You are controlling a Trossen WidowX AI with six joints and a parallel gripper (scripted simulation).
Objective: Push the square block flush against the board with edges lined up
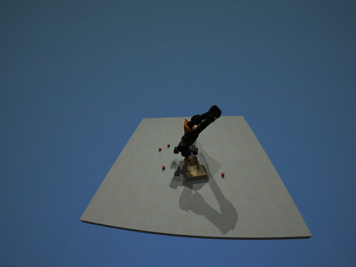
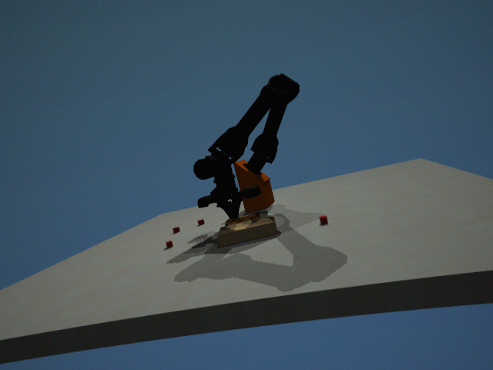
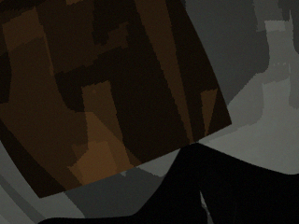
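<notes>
My gripper tip is now 50 mm short of the brown square block, 50 mm to the right of it and 10 mm below it. Also, from my gripper tip: tan board 140 mm ahead, 100 mm to the left, 10 mm above.
</notes>
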